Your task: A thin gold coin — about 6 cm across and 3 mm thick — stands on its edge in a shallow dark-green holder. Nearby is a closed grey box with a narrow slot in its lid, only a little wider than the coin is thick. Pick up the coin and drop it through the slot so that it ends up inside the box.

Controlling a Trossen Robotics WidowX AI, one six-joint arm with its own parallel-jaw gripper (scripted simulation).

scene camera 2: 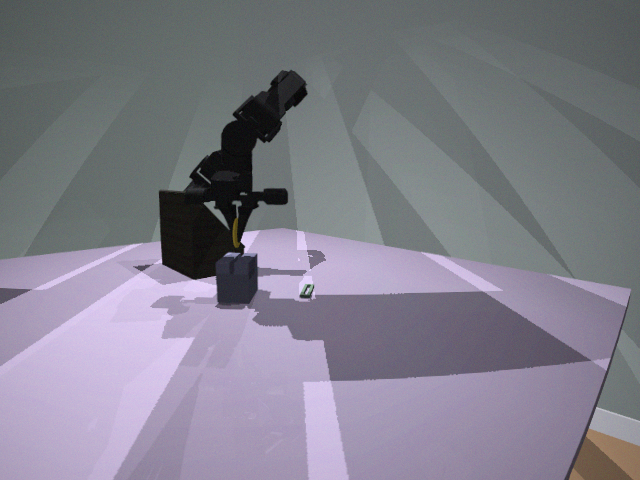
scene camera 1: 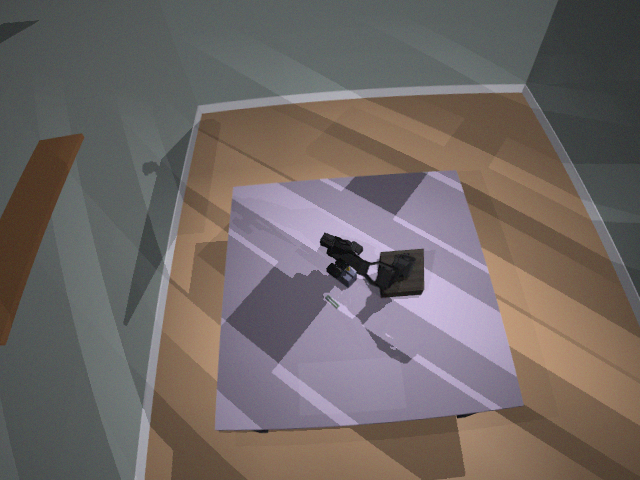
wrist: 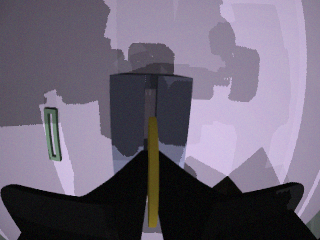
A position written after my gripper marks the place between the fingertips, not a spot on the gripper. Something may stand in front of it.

My gripper (scene camera 2: 237, 242) carries a gold coin (wrist: 152, 148).
My gripper also shows in the wrist view (wrist: 150, 157).
